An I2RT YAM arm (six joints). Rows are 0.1 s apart.
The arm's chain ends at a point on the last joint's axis. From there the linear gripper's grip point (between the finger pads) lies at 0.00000 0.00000 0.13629 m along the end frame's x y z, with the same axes.
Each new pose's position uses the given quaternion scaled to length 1; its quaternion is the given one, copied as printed.
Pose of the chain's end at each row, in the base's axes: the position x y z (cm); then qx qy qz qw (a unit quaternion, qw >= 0):
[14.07, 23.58, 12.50, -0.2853, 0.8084, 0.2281, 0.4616]
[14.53, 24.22, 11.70, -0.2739, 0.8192, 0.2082, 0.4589]
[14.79, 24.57, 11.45, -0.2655, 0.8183, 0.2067, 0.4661]
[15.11, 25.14, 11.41, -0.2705, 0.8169, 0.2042, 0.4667]
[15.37, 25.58, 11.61, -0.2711, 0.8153, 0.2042, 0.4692]
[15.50, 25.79, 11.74, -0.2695, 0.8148, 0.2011, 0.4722]
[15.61, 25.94, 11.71, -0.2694, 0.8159, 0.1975, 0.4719]
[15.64, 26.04, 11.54, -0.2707, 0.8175, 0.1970, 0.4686]
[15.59, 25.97, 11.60, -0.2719, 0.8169, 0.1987, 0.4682]
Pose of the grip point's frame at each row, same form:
[22.47, 32.20, 6.10, -0.2853, 0.8084, 0.2281, 0.4616]
[23.22, 32.29, 4.99, -0.2739, 0.8192, 0.2082, 0.4589]
[23.69, 32.55, 4.91, -0.2655, 0.8183, 0.2067, 0.4661]
[24.00, 33.13, 4.85, -0.2705, 0.8169, 0.2042, 0.4667]
[24.29, 33.58, 5.12, -0.2711, 0.8153, 0.2042, 0.4692]
[24.51, 33.73, 5.29, -0.2695, 0.8148, 0.2011, 0.4722]
[24.65, 33.80, 5.21, -0.2694, 0.8159, 0.1975, 0.4719]
[24.63, 33.89, 4.95, -0.2707, 0.8175, 0.1970, 0.4686]
[24.54, 33.86, 5.02, -0.2719, 0.8169, 0.1987, 0.4682]

